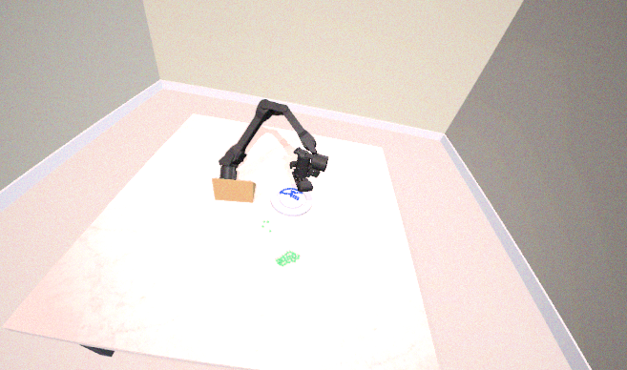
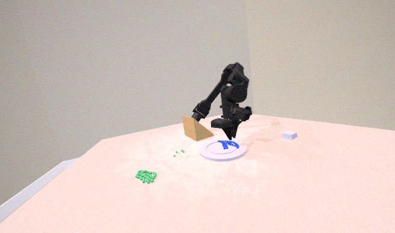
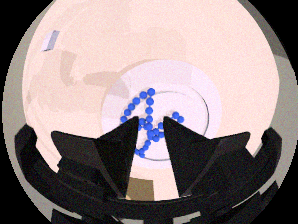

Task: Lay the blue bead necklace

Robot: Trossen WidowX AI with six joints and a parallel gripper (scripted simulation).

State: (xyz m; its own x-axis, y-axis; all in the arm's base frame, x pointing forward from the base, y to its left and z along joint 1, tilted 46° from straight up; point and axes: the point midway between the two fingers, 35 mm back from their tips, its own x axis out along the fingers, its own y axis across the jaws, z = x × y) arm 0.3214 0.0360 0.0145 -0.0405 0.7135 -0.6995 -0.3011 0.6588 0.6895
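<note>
My gripper tip is now 40 mm to the left of the round white bead board, 30 mm past it and 30 mm above it. Also, from my gripper tip: small grey block: 260 mm to the left, 80 mm ahead, 30 mm below.
</note>
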